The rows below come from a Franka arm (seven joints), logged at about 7 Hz.
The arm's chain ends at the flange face. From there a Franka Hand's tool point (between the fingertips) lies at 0.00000 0.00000 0.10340 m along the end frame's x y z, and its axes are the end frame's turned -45 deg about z.
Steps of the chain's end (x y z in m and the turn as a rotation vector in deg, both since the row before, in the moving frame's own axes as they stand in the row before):
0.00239 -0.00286 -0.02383 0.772 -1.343 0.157
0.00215 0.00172 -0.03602 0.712 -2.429 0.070
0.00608 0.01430 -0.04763 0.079 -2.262 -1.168
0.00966 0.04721 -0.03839 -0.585 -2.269 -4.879
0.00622 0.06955 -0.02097 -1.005 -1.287 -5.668
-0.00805 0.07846 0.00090 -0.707 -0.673 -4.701
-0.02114 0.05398 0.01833 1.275 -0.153 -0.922
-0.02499 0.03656 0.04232 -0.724 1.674 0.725
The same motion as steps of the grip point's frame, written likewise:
0.00299 -0.00303 -0.02387 1.496 -0.404 0.157
-0.00188 -0.00127 -0.03612 2.221 -1.214 0.070
-0.00863 0.01145 -0.04771 1.655 -1.544 -1.168
-0.03028 0.03822 -0.03848 1.191 -2.018 -4.879
-0.04772 0.05336 -0.02101 0.199 -1.621 -5.668
-0.06293 0.04990 0.00089 -0.024 -0.976 -4.701
-0.05170 0.02139 0.01830 1.010 0.793 -0.922
-0.04233 0.01125 0.04227 -1.696 0.672 0.725

